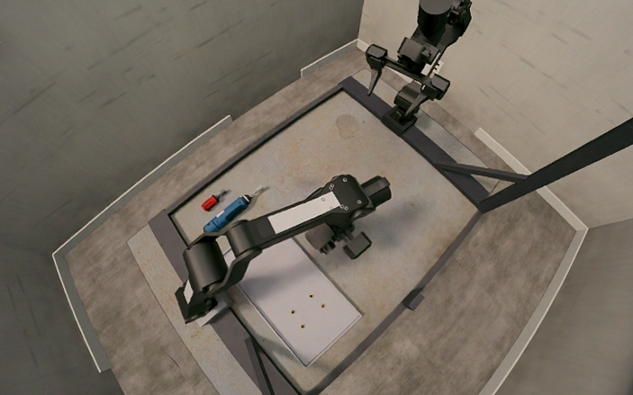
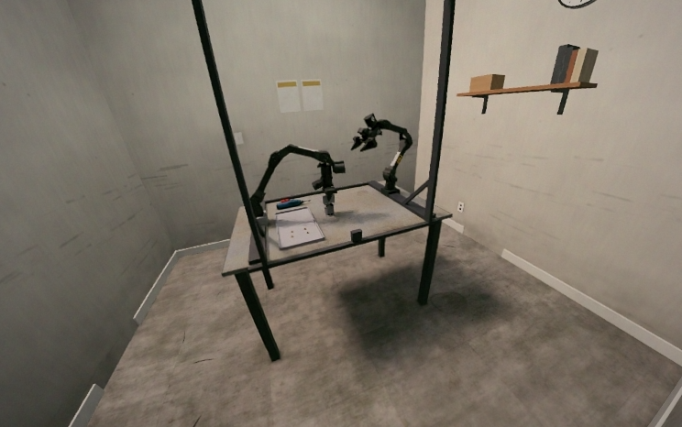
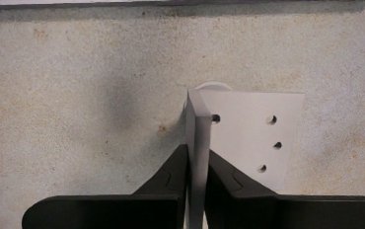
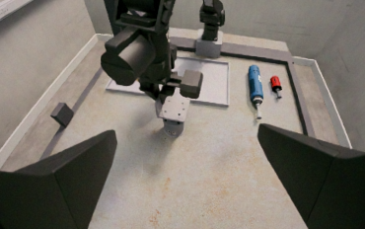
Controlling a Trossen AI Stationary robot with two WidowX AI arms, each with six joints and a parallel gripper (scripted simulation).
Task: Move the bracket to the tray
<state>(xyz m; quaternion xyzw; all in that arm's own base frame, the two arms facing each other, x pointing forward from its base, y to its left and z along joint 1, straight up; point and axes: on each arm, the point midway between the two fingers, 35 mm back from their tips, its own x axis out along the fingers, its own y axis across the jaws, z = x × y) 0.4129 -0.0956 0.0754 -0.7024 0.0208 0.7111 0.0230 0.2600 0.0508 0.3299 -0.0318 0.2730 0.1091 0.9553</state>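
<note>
The flat white tray is 210 mm to the left of my left hand, 130 mm below it and 10 mm behind it. Round my left hand: white L-shaped bracket 40 mm below, 30 mm ahead; then joint module 100 mm below, 30 mm ahead, 10 mm to the right; then small red tool 370 mm ahead, 200 mm to the left, 120 mm below.
</note>
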